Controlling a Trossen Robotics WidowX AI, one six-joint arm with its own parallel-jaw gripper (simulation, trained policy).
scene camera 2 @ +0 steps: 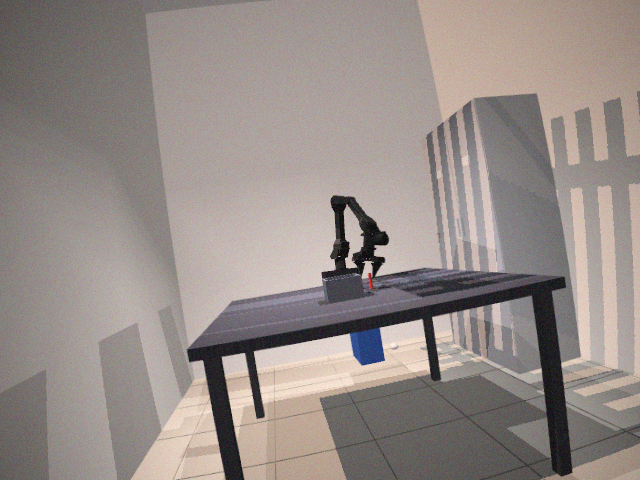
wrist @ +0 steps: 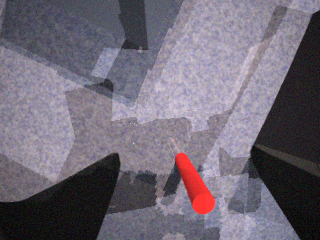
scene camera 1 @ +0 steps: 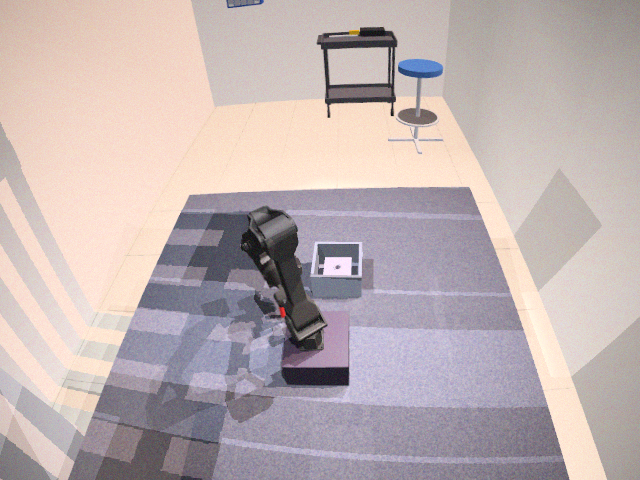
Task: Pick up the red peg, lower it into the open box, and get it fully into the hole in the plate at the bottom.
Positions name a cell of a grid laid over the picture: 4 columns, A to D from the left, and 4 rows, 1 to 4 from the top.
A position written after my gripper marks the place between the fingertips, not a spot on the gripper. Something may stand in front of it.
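Note:
You'd find my gripper at (wrist: C3), and there's a red peg (wrist: C4) as well. I can also see a grey box (scene camera 1: C3), (scene camera 2: C3).

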